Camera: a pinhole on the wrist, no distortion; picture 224 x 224 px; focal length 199.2 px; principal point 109.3 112.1 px. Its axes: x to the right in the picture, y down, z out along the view. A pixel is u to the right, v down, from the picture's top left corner.
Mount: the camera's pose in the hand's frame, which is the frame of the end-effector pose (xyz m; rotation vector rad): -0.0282 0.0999 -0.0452 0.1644 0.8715 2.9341
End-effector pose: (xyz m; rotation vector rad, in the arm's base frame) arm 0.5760 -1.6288 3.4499 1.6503 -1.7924 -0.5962
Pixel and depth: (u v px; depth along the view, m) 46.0 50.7 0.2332
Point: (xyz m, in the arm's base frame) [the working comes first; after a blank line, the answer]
In the camera's frame: -0.0741 -0.0719 0.2332

0.3040 -1.6816 3.5814
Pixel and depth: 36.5 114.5 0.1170
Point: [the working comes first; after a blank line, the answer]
In the camera's frame: -0.0428 0.0014 0.1170

0.4288 -1.6430 3.5286
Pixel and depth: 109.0 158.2 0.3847
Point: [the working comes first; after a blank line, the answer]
In the camera's frame: -0.0006 0.0890 0.3847

0.1821 -1.6447 3.3863
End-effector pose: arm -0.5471 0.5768 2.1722 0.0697 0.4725 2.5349
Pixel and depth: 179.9 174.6 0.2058
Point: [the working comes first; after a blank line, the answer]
In the camera's frame: 0.0729 0.0646 0.2058

-0.5416 0.4596 2.3899
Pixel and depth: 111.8 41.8 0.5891
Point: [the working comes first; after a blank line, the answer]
In the camera's frame: 0.0074 -0.2079 0.5891

-0.8424 0.2428 2.6864
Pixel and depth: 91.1 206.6 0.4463
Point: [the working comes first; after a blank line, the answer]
In the camera's frame: -0.0408 0.2117 0.4463

-0.6143 0.6226 2.6360
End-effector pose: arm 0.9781 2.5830 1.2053 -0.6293 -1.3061 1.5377
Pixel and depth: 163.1 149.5 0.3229
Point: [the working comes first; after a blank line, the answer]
In the camera's frame: 0.0872 0.0606 0.3229

0.7012 2.4153 1.0476
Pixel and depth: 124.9 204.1 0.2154
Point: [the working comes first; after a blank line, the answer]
In the camera's frame: 0.0169 0.0995 0.2154

0.7773 2.4901 1.1290
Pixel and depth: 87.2 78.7 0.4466
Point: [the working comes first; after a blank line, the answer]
In the camera's frame: -0.0495 -0.0749 0.4466

0.5690 2.5596 0.9289
